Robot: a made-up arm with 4 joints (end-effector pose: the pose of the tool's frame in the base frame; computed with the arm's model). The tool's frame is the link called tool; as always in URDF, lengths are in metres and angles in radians.
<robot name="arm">
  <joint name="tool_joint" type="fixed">
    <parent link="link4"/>
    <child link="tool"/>
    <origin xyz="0.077 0.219 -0.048" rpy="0 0 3.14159"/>
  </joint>
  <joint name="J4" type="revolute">
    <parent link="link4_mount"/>
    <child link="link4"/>
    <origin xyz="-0.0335 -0.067 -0.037" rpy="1.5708 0 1.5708"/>
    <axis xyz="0 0 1"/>
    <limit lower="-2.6" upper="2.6"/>
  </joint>
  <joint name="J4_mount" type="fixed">
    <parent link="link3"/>
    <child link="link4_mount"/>
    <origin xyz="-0.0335 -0.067 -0.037" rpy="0 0 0"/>
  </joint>
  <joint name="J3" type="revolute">
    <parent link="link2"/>
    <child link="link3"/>
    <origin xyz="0.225 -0.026 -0.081" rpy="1.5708 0 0"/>
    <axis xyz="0 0 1"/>
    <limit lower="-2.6" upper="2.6"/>
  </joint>
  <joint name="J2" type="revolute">
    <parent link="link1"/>
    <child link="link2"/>
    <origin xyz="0.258 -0.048 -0.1" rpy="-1.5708 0 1.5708"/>
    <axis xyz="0 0 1"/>
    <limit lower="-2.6" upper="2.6"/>
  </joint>
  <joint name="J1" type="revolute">
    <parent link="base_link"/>
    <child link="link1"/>
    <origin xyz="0 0 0.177" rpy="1.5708 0 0"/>
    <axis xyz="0 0 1"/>
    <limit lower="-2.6" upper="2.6"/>
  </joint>
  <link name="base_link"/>
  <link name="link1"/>
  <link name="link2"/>
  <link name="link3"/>
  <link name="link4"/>
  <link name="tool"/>
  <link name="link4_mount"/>
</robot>
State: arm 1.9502 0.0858 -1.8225 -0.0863
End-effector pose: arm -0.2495 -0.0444 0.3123 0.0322 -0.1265 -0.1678
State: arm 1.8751 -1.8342 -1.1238 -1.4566
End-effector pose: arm -0.0402 -0.1756 0.3692 0.3881 -0.2621 0.4362
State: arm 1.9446 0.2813 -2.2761 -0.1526
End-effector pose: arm -0.3330 0.0274 0.2994 0.1201 0.3408 -0.3934
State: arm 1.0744 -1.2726 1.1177 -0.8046
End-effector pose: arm 0.2503 -0.0148 0.5061 2.1589 -1.1115 -0.4068
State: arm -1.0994 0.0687 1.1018 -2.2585
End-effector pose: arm 0.3101 0.3586 -0.1675 -0.0137 -0.0360 -2.1970
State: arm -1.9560 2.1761 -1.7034 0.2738
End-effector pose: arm -0.0476 0.3050 -0.0295 2.3472 -1.6373 -0.2736
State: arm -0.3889 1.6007 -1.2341 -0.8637
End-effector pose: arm 0.1804 0.3658 0.0813 -2.1261 0.4877 -1.2347
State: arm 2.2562 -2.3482 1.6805 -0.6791
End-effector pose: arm -0.1186 0.0276 0.6746 -2.8941 0.1256 -0.9015
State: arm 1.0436 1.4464 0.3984 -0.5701
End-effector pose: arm 0.1197 0.1875 0.4989 -1.1293 -1.5883 -0.8770
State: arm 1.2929 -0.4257 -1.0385 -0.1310
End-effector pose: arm 0.0552 -0.1033 0.4261 0.1836 -0.2381 0.2623
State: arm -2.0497 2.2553 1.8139 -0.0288
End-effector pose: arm -0.2981 0.4406 -0.1622 0.7914 0.1368 2.0857
